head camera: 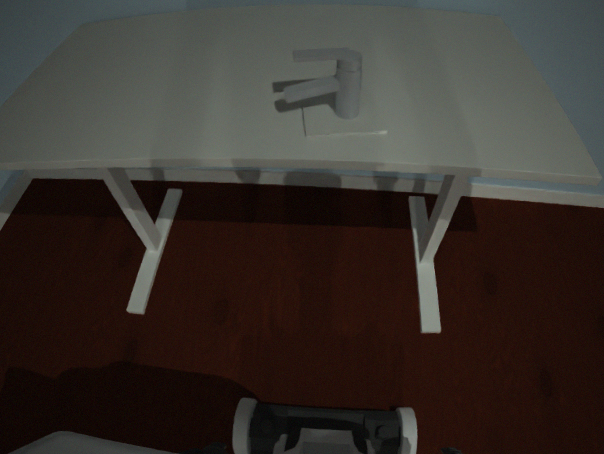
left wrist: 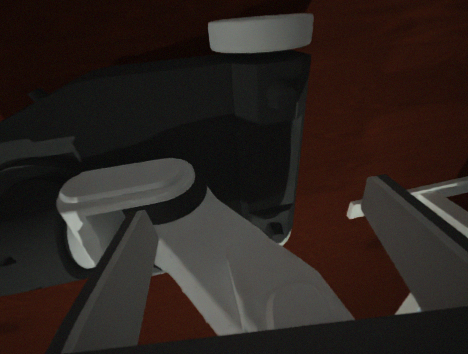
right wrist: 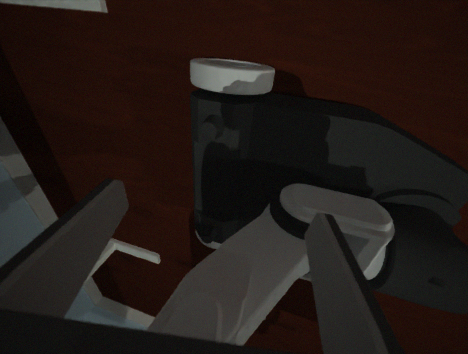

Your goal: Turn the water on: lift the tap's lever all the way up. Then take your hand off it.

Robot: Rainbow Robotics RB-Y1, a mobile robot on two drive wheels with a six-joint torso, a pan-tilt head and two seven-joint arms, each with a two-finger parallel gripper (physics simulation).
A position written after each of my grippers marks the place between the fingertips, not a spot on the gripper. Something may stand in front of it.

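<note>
You've got my right gripper (right wrist: 218, 208) showing here, and my left gripper (left wrist: 255, 208) as well. There's also a white table (head camera: 459, 96) that I can see.
</note>
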